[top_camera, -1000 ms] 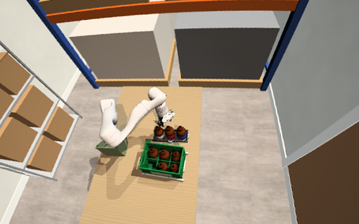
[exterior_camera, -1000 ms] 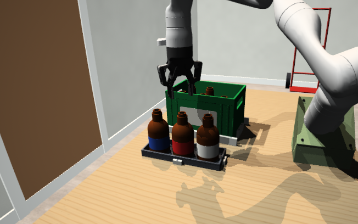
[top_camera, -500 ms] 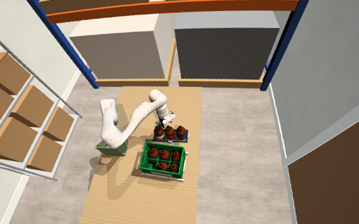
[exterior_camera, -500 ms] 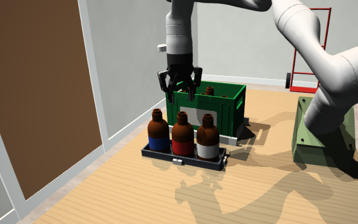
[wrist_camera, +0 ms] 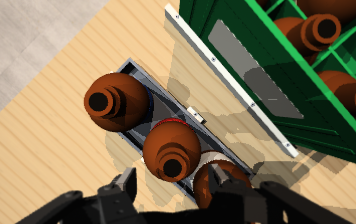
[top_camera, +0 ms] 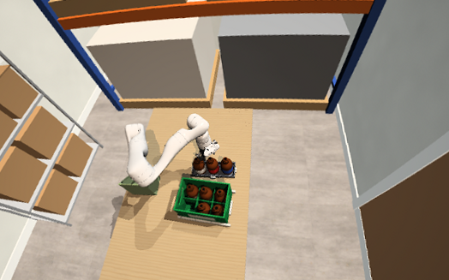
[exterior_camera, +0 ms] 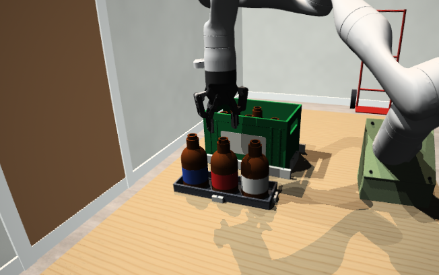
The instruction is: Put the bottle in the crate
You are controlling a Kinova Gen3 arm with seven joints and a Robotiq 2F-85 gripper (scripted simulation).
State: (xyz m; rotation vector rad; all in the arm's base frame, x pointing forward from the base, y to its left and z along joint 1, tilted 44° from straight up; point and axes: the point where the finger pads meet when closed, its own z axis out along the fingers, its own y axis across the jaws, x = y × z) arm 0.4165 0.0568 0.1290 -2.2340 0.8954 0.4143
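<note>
Right now the dark tray is 190 mm below my hand. Round my hand: green crate: 230 mm to the right, 110 mm below, 10 mm behind.
</note>
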